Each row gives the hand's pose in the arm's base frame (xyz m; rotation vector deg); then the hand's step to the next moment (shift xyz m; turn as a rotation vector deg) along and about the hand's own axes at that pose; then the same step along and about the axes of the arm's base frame.
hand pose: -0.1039 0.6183 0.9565 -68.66 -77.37 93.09
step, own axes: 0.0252 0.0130 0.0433 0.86 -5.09 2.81
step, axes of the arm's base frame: -0.0486 0.0061 -0.0169 -3.16 0.95 4.86
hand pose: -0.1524 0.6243 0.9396 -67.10 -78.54 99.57
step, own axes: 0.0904 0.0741 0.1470 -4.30 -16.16 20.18
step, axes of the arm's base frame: -0.1673 -0.0002 -0.0853 -17.42 -7.72 18.00
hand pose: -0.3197 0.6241 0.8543 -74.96 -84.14 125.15
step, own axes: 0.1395 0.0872 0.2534 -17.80 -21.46 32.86
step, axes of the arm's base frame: -0.2479 -0.1237 -0.1204 -20.60 -21.29 31.30
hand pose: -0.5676 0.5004 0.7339 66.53 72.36 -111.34
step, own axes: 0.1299 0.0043 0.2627 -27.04 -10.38 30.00
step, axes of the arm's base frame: -0.1557 -0.2393 -0.0663 -6.29 -23.38 33.95
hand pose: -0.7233 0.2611 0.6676 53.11 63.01 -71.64
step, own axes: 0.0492 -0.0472 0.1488 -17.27 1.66 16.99
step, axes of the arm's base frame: -0.0296 -0.1607 -0.0094 3.95 -11.90 20.79
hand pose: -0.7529 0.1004 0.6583 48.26 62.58 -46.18
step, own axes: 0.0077 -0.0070 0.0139 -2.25 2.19 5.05
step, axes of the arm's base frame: 0.0016 -0.0165 -0.0053 3.41 -3.16 3.72
